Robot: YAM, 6 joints.
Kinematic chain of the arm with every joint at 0, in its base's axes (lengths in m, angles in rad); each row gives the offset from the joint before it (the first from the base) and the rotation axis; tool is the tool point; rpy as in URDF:
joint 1: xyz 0 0 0.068 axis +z
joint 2: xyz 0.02 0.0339 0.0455 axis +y
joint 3: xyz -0.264 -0.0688 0 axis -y
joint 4: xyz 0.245 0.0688 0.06 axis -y
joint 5: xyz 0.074 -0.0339 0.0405 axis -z
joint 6: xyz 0.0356 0 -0.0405 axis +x
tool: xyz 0 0 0 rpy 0 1.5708 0
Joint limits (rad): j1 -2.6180..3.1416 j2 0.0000..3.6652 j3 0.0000..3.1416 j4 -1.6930..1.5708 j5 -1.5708..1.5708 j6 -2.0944..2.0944
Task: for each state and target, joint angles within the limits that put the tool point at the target. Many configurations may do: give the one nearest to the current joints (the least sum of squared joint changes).
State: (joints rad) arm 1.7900 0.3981 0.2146 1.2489 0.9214 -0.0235
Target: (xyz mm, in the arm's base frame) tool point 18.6 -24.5 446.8
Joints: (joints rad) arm 1.5366 0.3478 0.6943 1.2794 0.5773 -0.0235
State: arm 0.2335 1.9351 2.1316 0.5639 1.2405 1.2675
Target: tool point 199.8 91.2 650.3
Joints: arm 0.5832 1.5964 2.2243 0.6167 1.2600 1.2675
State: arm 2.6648 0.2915 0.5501 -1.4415 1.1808 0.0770
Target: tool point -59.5 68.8 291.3
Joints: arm 2.6552 0.6459 0.7936 -1.2158 1.1871 0.0770
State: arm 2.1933 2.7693 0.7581 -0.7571 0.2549 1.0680
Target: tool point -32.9 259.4 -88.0
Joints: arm 1.7397 2.6287 1.1060 -0.6441 0.3190 1.0680
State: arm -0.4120 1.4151 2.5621 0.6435 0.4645 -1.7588
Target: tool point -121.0 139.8 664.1
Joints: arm -0.9405 1.3092 2.8017 1.1941 0.4457 -1.7588
